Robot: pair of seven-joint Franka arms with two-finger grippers.
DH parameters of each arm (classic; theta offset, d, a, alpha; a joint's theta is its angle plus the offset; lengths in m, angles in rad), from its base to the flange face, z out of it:
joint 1: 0 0.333 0 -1.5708
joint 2: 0 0 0 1.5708
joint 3: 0 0.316 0.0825 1.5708
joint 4: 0 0 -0.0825 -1.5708
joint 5: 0 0.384 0 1.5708
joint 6: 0 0 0.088 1.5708
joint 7: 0 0.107 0 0
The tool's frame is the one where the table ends.
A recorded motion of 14 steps. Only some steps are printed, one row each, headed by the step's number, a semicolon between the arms.
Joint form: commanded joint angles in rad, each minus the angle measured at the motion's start. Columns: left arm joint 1, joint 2, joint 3, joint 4, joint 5, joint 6, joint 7; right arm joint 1, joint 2, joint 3, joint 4, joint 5, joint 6, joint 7.
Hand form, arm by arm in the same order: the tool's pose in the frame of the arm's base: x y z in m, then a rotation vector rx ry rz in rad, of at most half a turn. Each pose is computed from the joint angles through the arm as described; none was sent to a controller.
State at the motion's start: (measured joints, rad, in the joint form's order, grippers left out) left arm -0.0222 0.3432 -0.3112 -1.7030 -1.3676 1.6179 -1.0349; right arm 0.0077 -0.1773 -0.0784 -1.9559 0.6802 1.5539 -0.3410
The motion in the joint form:
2: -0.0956 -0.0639 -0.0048 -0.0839 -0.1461 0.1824 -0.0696; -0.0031 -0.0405 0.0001 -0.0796 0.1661 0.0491 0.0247
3: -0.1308 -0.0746 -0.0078 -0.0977 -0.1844 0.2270 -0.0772; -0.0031 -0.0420 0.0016 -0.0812 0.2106 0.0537 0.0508
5: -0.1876 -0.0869 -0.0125 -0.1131 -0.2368 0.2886 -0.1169; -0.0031 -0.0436 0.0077 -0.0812 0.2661 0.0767 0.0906
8: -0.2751 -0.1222 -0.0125 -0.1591 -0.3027 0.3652 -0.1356; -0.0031 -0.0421 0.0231 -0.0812 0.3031 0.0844 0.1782
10: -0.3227 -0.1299 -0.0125 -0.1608 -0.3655 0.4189 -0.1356; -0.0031 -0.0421 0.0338 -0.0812 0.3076 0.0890 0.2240
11: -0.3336 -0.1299 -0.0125 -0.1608 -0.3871 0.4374 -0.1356; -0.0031 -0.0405 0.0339 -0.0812 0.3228 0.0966 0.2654
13: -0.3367 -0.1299 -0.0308 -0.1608 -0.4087 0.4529 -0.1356; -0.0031 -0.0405 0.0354 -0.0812 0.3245 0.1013 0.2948
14: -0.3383 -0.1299 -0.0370 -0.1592 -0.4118 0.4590 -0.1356; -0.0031 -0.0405 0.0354 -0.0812 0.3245 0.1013 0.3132
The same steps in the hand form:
2: 0.5505 -0.3276 0.4626 1.4420 1.1381 -1.3544; 0.4808 0.0398 0.5572 -2.2582 -0.1353 0.0418
3: 0.5405 -0.3452 0.4634 1.4151 1.1559 -1.3589; 0.4818 0.0431 0.5608 -2.2190 -0.0946 0.0399
5: 0.5231 -0.3732 0.4643 1.3720 1.2017 -1.3923; 0.4850 0.0477 0.5666 -2.1748 -0.0332 0.0259
8: 0.4877 -0.4090 0.4629 1.3467 1.2419 -1.4208; 0.4862 0.0572 0.5690 -2.1445 0.0581 0.0713
10: 0.4742 -0.4281 0.4671 1.2999 1.2547 -1.4270; 0.4862 0.0626 0.5693 -2.1428 0.0996 0.0984
11: 0.4720 -0.4321 0.4671 1.2786 1.2643 -1.4270; 0.4877 0.0628 0.5700 -2.1274 0.1516 0.1143
13: 0.4653 -0.4404 0.4682 1.2631 1.2652 -1.4398; 0.4882 0.0633 0.5702 -2.1251 0.1844 0.1273
14: 0.4629 -0.4435 0.4691 1.2628 1.2642 -1.4414; 0.4882 0.0633 0.5702 -2.1238 0.2040 0.1381

